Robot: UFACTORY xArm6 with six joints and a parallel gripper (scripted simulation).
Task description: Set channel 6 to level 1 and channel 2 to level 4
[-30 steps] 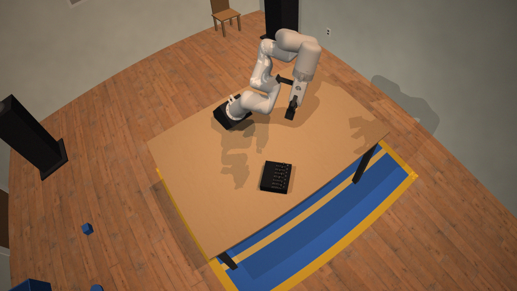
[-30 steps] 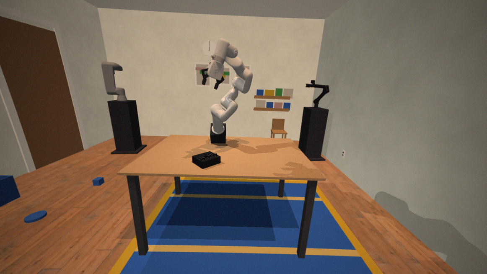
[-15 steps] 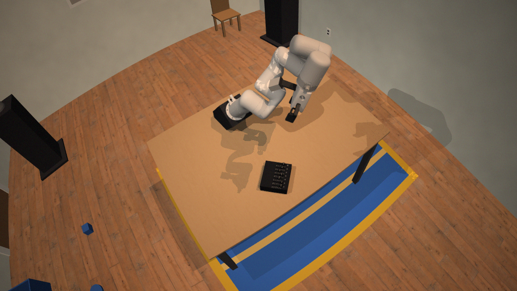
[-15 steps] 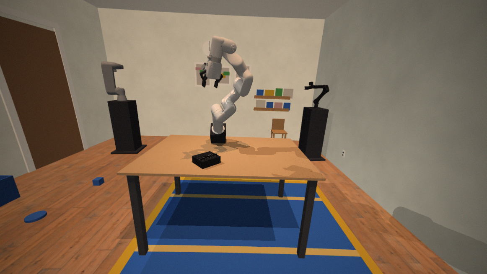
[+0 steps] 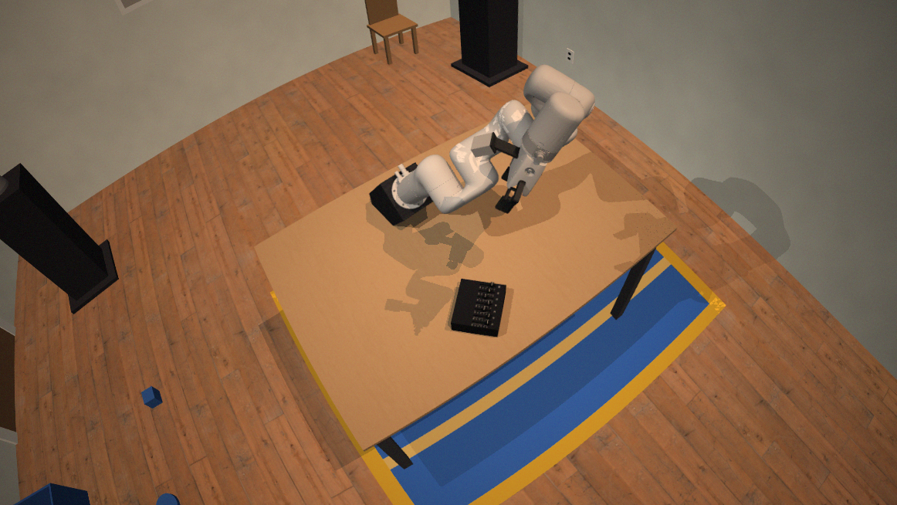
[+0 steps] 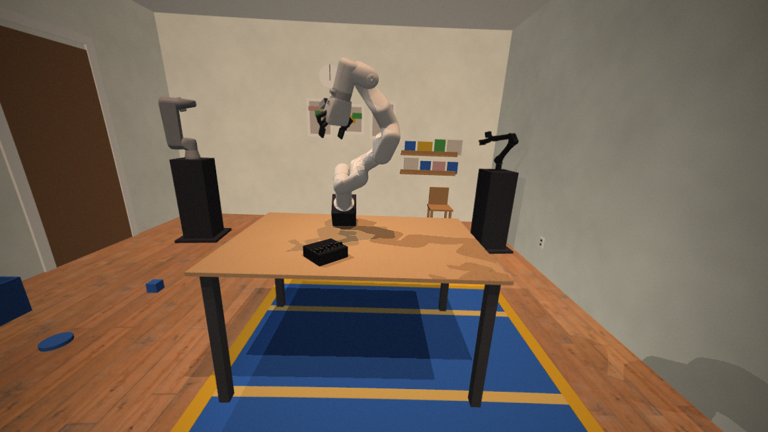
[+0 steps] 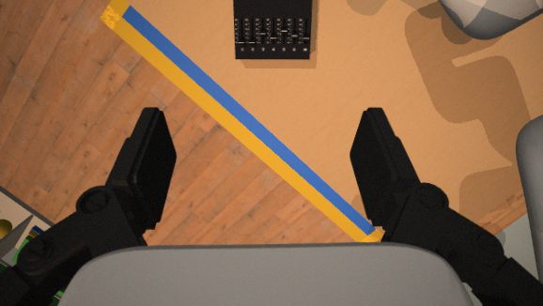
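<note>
The channel 2 fader cap lies 510 mm below my hand and 50 mm to the right of it. From my hand the other things lie so: channel 6 fader cap: 510 mm below, 60 mm behind, 10 mm to the left.
</note>
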